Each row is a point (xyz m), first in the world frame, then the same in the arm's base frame.
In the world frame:
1: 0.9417 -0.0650 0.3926
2: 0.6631 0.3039 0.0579
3: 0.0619 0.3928 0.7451
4: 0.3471 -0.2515 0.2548
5: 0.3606 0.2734 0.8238
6: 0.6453 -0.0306 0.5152
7: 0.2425 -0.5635 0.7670
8: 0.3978 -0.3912 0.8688
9: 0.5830 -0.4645 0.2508
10: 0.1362 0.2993 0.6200
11: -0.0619 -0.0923 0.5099
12: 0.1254 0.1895 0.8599
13: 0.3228 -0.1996 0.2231
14: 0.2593 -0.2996 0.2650
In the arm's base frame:
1: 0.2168 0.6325 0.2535
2: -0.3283 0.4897 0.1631
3: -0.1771 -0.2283 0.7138
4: 0.1502 0.0620 -0.0248
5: 0.0339 0.0257 0.7398
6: 0.1831 0.3245 0.3434
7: 0.6518 -0.1957 0.2044
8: 0.6046 -0.0434 0.4012
9: 0.3773 0.2601 -0.1259
10: -0.1505 -0.1426 0.5659
11: 0.0593 -0.3658 0.2330
12: 0.0643 -0.2212 0.6978
13: 0.0853 0.0530 -0.0235
14: 0.1733 -0.0318 -0.0527

